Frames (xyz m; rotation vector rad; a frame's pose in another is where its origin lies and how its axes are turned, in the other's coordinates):
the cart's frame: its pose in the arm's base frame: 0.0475 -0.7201 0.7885 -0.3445 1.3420 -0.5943
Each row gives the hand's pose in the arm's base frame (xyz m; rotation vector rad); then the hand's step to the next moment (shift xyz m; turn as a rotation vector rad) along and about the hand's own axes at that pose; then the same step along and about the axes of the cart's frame.
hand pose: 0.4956 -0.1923 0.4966 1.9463 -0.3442 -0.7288
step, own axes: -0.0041 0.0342 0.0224 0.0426 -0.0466 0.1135
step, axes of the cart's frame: -0.0036 -0.0404 -0.0063 0.1175 -0.0217 -0.0510
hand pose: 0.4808 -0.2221 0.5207 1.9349 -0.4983 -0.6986
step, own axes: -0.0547 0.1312 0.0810 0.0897 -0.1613 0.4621
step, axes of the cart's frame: -0.0491 -0.1403 -0.0682 0.4107 -0.0965 -0.2639
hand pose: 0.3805 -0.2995 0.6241 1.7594 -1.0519 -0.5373
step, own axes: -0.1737 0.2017 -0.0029 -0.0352 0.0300 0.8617
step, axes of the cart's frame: -0.2210 -0.0313 -0.1451 0.4447 -0.2847 -0.6825
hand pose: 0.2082 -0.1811 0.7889 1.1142 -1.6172 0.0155
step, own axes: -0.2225 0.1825 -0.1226 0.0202 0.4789 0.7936
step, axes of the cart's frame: -0.1610 0.2570 -0.0767 0.0310 -0.2986 -0.8772
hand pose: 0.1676 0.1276 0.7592 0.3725 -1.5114 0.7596
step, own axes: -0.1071 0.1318 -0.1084 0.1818 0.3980 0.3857
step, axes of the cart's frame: 0.0307 0.1957 -0.0369 -0.1939 -0.1162 -0.5377
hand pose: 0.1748 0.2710 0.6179 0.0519 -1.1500 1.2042
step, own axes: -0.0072 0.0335 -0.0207 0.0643 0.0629 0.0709
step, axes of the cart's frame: 0.0124 0.0329 -0.0191 -0.0670 -0.0218 -0.0903
